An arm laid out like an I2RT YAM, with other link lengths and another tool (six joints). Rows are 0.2 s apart.
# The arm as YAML. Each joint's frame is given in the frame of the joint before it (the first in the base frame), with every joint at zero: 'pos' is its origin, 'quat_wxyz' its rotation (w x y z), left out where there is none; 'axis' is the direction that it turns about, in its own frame. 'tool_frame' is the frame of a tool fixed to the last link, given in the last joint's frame.
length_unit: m
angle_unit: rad
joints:
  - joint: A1
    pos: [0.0, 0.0, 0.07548]
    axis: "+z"
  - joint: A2
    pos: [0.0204, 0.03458, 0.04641]
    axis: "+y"
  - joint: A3
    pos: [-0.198, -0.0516, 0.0]
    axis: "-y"
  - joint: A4
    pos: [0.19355, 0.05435, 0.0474]
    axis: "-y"
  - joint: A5
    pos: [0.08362, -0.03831, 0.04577]
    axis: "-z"
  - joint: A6
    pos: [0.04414, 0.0, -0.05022]
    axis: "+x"
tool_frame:
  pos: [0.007, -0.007, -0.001]
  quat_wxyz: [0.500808, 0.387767, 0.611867, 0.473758]
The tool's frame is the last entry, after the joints.
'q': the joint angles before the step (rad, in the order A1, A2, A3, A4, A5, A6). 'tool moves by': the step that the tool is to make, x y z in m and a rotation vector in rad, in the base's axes. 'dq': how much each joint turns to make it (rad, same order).
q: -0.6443, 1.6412, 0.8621, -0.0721, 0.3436, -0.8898
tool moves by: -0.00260, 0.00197, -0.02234, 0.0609, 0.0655, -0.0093
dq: 0.0000, 0.0753, -0.0031, -0.0153, -0.0015, 0.0139
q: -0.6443, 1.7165, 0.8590, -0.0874, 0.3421, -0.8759
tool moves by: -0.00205, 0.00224, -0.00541, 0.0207, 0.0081, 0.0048
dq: 0.0000, 0.0077, -0.0138, 0.0016, -0.0123, 0.0030
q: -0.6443, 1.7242, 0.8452, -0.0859, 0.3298, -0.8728
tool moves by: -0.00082, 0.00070, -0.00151, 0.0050, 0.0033, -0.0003
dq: 0.0000, 0.0015, -0.0046, 0.0000, -0.0015, 0.0015
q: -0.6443, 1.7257, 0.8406, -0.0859, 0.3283, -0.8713
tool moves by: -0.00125, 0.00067, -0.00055, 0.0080, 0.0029, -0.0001
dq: -0.0015, -0.0030, -0.0030, -0.0076, -0.0046, 0.0015
